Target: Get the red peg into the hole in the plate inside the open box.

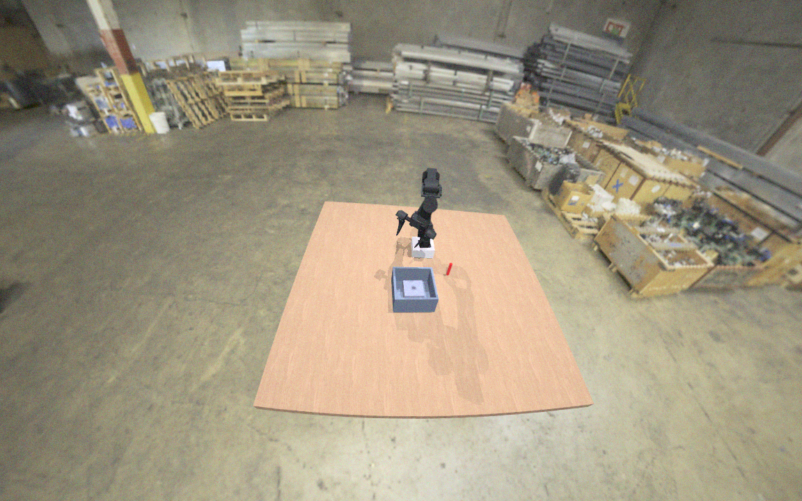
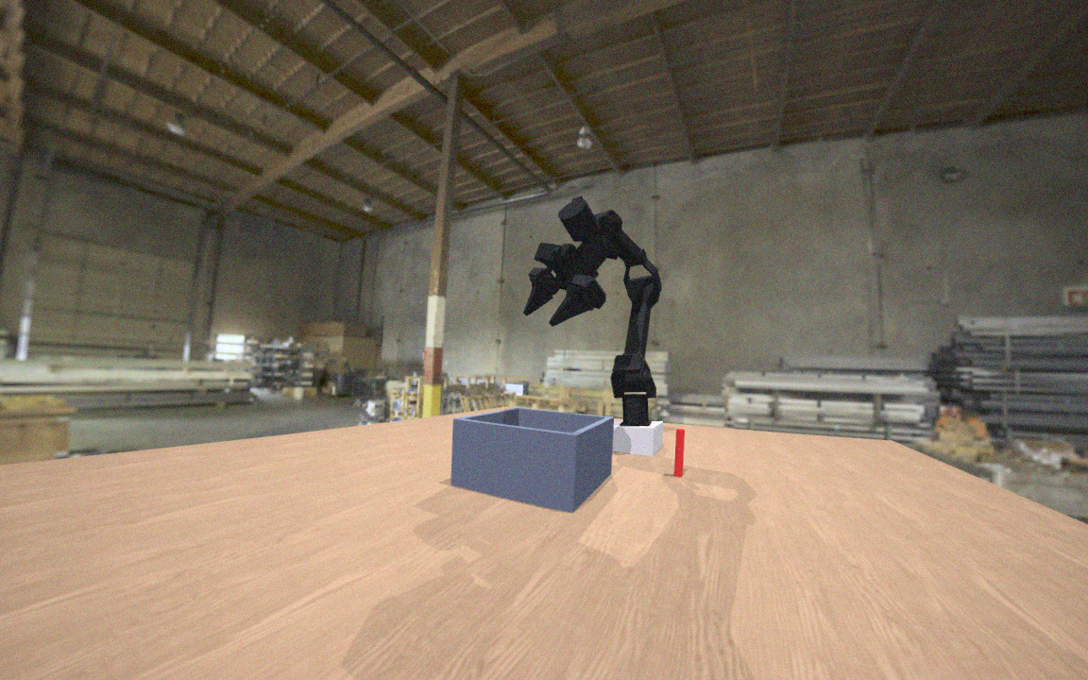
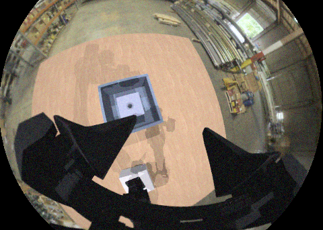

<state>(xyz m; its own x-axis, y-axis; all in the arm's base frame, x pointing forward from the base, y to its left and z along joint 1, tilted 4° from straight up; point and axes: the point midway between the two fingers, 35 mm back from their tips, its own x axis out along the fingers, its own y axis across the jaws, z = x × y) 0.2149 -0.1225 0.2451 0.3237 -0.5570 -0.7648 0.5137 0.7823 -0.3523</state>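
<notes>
My gripper tip is 26 cm to the right of the red peg, 23 cm above it and 4 cm past it. Also, from my gripper tip: grey plate 22 cm below, 8 cm ahead, 5 cm to the left; then blue box 24 cm below, 8 cm ahead, 5 cm to the left.
</notes>
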